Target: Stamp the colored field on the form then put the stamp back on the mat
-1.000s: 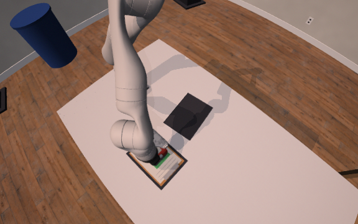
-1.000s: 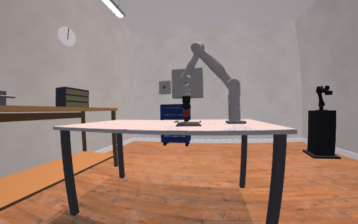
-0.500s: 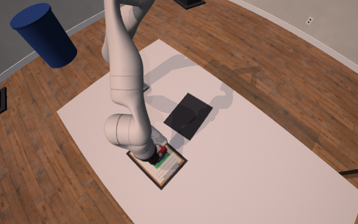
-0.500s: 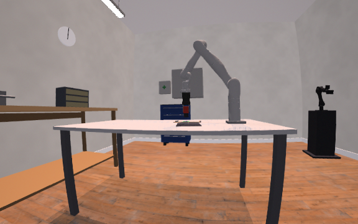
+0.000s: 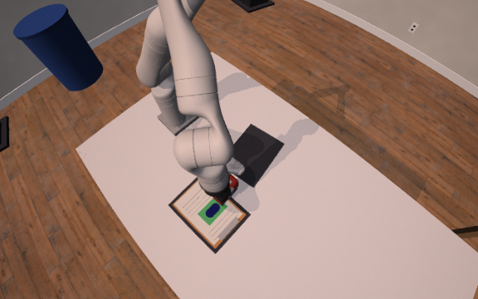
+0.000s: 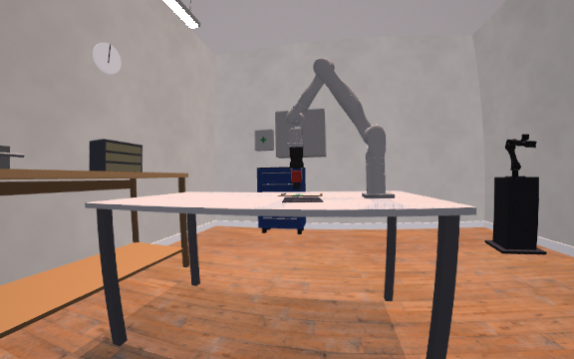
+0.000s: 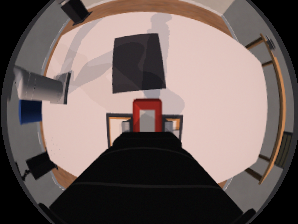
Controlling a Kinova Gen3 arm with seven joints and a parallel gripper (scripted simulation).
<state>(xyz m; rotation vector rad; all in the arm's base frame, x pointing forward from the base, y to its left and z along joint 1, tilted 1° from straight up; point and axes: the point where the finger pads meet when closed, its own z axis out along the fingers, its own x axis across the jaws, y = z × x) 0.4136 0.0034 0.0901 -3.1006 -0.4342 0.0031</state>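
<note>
Now: the dark mat 9 cm behind my hand, 18 cm to the left of it and 10 cm below it. Round my hand: red stamp 2 cm below; form 2 cm ahead, 8 cm to the right, 10 cm below.
</note>
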